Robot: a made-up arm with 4 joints.
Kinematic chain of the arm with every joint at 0, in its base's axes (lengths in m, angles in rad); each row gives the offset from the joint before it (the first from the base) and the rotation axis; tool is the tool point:
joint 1: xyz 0 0 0.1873 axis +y
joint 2: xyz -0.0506 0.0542 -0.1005 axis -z
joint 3: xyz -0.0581 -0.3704 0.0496 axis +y
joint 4: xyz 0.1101 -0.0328 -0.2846 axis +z
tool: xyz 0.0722 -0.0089 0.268
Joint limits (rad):
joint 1: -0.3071..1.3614
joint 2: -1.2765..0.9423
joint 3: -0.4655..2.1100
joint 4: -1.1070..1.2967
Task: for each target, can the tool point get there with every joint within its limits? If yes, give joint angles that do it. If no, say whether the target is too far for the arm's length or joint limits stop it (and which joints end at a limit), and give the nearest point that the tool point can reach.
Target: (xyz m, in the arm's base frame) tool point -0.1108 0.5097 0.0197
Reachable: no: joint limits stop it (at a limit: joint 1, joint 2) | nearest point -0.0098 0.0533 -0.1452 | short by 0.496 m
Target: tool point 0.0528 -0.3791 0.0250
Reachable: yes | joints -0.0321 -0.0524 0.6078 -0.3741
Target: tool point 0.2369 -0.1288 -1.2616
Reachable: no: too far | nearest point 0.0707 -0.0732 -0.2448 | short by 1.032 m
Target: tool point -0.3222 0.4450 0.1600
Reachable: no: joint limits stop it (at a limit: joint 2, joint 3, joint 4) | nearest point -0.4359 -0.0275 0.1504 | short by 0.486 m
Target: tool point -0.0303 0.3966 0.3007
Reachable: no: joint limits stop it (at a limit: joint 1, joint 2, joint 3) | nearest point 0.2887 0.0365 0.2818 | short by 0.481 m
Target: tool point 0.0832 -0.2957 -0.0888
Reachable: yes | joints 0.3914 -0.5909 1.1627 -0.1144
